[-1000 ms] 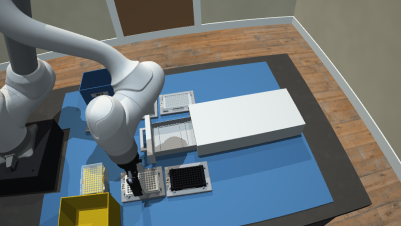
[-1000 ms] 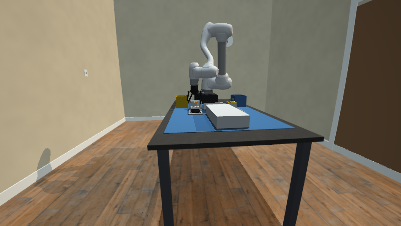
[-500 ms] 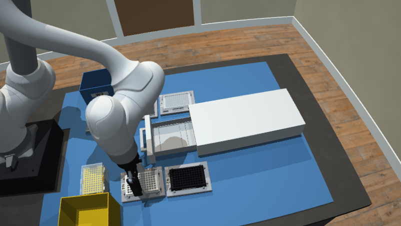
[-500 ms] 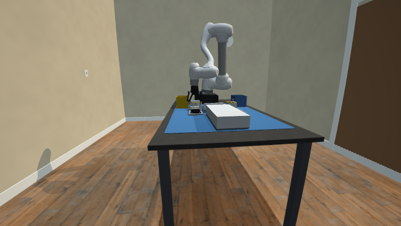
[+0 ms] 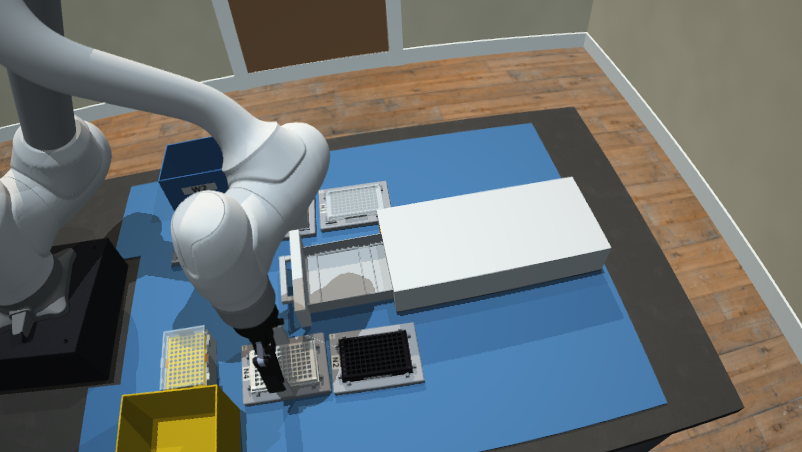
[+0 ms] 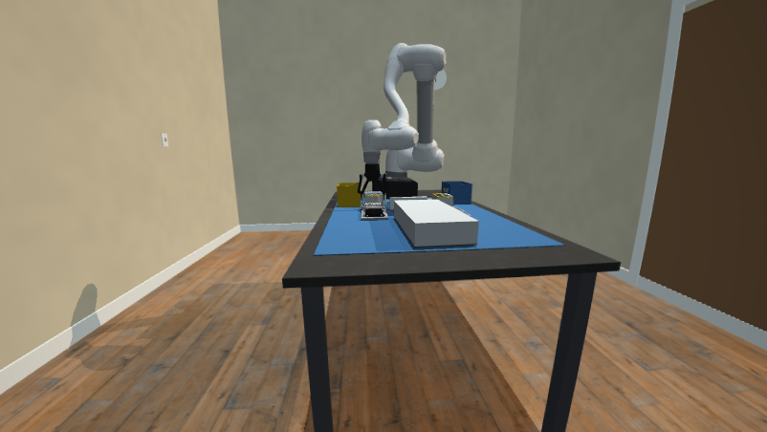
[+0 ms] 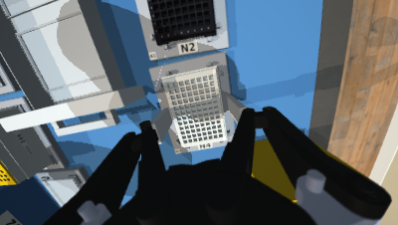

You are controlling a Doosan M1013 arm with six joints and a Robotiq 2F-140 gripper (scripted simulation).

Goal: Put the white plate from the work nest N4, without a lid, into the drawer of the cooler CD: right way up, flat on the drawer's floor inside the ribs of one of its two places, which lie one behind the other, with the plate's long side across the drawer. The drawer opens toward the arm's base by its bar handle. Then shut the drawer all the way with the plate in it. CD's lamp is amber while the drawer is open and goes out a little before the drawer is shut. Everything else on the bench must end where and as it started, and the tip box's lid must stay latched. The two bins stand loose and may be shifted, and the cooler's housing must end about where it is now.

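Now: hand 2 cm above the white plate. Also, from my hand: yellow bin (20 cm behind, 9 cm to the right); tip box (17 cm behind, 6 cm to the left); black plate (17 cm ahead, 3 cm to the right, 2 cm below).
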